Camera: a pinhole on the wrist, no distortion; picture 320 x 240 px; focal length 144.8 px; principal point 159.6 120.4 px. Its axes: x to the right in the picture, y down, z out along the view. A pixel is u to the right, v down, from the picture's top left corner.
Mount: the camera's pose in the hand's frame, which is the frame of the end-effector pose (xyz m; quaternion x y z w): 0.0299 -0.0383 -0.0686 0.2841 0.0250 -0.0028 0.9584
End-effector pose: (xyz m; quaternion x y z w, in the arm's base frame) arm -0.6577 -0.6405 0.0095 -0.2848 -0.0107 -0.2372 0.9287
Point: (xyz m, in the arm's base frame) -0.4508 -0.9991 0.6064
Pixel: 252 85
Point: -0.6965 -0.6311 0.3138
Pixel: 143 148
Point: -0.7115 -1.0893 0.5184
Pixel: 208 27
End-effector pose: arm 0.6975 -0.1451 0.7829 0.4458 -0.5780 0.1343 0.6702
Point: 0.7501 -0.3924 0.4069
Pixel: 46 69
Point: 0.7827 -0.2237 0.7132
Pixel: 102 70
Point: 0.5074 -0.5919 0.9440
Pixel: 218 209
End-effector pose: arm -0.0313 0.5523 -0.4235 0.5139 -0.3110 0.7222 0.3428
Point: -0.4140 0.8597 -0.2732
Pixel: behind the camera
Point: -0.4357 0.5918 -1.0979
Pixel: behind the camera
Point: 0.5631 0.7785 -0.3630
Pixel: 134 13
